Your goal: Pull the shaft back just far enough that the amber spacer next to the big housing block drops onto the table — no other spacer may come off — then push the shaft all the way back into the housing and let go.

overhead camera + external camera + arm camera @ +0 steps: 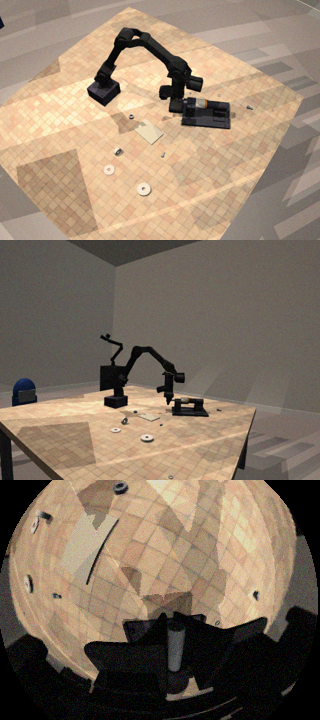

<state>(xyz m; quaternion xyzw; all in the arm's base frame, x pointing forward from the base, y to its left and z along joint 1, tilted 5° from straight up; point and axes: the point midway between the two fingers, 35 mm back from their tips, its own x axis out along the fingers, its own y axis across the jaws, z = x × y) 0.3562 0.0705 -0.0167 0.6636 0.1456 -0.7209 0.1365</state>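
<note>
My gripper tip is now 60 mm short of the grey shaft, 30 mm to the right of it and 30 mm below it. Also, from my gripper tip: white spacer 90 mm ahead, 40 mm to the left, 30 mm above; pale flat card 60 mm behind, 160 mm to the right, 40 mm below; amber spacer 120 mm ahead, 50 mm to the left, 30 mm above.
</note>
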